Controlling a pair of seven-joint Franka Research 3 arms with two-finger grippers.
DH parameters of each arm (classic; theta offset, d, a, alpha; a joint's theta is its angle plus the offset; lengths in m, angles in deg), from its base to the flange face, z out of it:
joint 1: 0 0.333 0 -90
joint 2: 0 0 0 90
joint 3: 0 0.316 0.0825 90
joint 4: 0 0 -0.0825 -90
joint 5: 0 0.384 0 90
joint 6: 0 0 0.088 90
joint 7: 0 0.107 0 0
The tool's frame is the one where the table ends.
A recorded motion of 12 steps. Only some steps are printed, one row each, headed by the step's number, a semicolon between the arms.
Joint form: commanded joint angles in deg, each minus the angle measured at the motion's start. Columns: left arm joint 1, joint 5, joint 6, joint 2, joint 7, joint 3, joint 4; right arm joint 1, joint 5, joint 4, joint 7, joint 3, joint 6, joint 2.
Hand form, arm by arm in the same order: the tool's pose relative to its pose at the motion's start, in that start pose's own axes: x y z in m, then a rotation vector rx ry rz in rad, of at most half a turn. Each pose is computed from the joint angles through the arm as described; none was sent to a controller.
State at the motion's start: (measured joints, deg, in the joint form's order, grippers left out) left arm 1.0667 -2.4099 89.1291 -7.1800 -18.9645 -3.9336 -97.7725; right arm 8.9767 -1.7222 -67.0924 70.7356 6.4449 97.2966 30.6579
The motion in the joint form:
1: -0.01 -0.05 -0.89 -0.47 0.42 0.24 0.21; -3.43 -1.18 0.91 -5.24 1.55 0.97 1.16
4: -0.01 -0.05 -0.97 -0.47 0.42 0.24 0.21; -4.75 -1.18 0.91 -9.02 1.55 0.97 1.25
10: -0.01 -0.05 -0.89 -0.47 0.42 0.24 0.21; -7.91 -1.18 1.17 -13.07 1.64 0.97 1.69
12: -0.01 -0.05 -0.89 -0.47 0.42 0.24 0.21; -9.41 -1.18 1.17 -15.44 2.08 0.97 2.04
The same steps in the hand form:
1: -0.0033 -0.0030 -0.0046 0.0002 -0.0036 0.0038; 0.0311 0.0059 0.0036 0.0125 0.0097 -0.0564
4: -0.0035 -0.0030 -0.0044 0.0007 -0.0050 0.0038; 0.0464 0.0124 0.0042 0.0114 0.0095 -0.0993
10: -0.0033 -0.0030 -0.0046 0.0002 -0.0036 0.0038; 0.0822 0.0280 0.0064 0.0104 0.0076 -0.1157
12: -0.0033 -0.0030 -0.0046 0.0002 -0.0036 0.0038; 0.0958 0.0343 0.0101 0.0085 0.0010 -0.1373

